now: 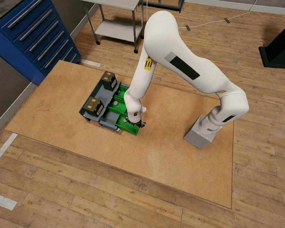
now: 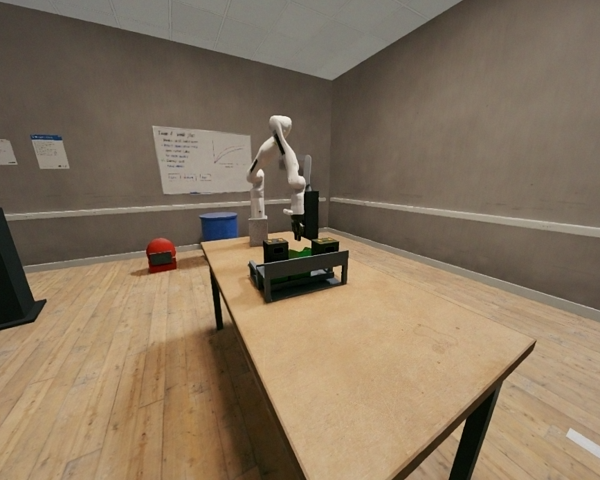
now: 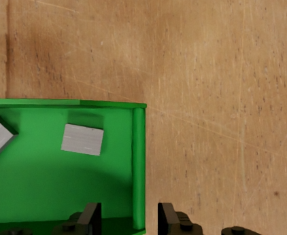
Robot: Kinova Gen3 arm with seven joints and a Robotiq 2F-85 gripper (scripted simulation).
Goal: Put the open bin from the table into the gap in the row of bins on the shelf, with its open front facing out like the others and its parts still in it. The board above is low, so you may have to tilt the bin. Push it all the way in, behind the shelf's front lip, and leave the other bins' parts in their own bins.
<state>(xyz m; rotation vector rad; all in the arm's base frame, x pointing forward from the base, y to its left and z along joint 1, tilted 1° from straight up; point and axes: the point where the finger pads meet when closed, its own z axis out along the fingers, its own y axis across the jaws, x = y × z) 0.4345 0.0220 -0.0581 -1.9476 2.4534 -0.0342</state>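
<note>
Right now the grey part is 10 cm below my hand, 10 cm ahead of it and 6 cm to the right of it. Also, from my hand: grey shelf: 22 cm ahead, 18 cm to the right, 7 cm below.
</note>
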